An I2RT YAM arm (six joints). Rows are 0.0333 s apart.
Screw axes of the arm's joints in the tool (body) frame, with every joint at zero. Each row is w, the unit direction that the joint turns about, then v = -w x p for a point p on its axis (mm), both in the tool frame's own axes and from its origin. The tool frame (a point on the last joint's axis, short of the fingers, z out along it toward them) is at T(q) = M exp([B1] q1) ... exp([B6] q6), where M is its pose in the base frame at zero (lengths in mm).
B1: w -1 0 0 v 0.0 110.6 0.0
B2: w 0 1 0 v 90.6 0.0 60.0
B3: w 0 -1 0 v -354.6 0.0 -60.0
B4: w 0 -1 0 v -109.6 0.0 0.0
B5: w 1 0 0 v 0.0 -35.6 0.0
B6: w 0 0 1 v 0.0 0.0 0.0
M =
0 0 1 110.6
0 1 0 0.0
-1 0 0 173.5
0 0 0 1
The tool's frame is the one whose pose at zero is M.
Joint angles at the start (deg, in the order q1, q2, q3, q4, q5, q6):
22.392 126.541 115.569 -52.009 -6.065 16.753
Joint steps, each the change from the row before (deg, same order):
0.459 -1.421 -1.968 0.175 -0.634 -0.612
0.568 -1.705 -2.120 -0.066 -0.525 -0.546
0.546 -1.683 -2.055 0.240 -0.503 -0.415
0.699 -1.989 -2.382 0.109 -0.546 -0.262
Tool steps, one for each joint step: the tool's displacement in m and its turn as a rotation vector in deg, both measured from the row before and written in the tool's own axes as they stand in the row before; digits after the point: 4 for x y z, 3 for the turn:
0.0058 0.0030 -0.0032 -0.689 0.636 -0.978
0.0069 0.0038 -0.0047 -0.601 0.731 -0.993
0.0063 0.0038 -0.0046 -0.665 0.385 -0.884
0.0079 0.0047 -0.0053 -0.726 0.577 -0.845

